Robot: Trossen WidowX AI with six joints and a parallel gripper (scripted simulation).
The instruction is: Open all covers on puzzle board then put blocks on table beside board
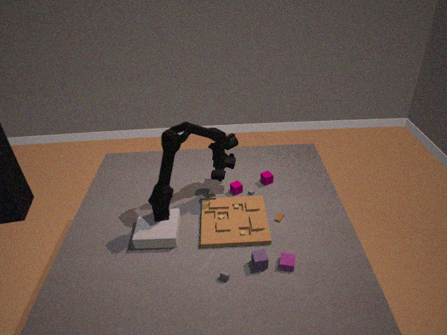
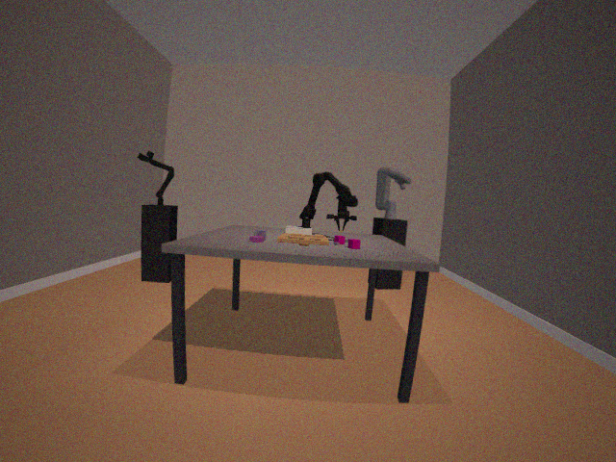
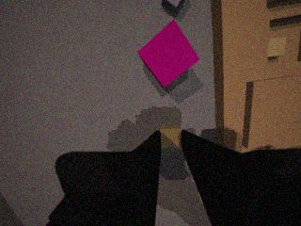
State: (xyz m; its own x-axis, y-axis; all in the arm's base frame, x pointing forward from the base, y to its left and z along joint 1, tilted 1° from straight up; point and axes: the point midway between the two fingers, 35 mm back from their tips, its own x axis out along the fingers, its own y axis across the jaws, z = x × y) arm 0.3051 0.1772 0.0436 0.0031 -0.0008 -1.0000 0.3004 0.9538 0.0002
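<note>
The tan puzzle board is 220 mm to the right of my gripper tip, 50 mm below it and 20 mm ahead of it. Also, from my gripper tip: small tan piece (260 mm to the right, 220 mm ahead, 70 mm below); then small grey piece (530 mm to the right, 90 mm behind, 50 mm below); then purple block (490 mm to the right, 60 mm ahead, 40 mm below).
</note>
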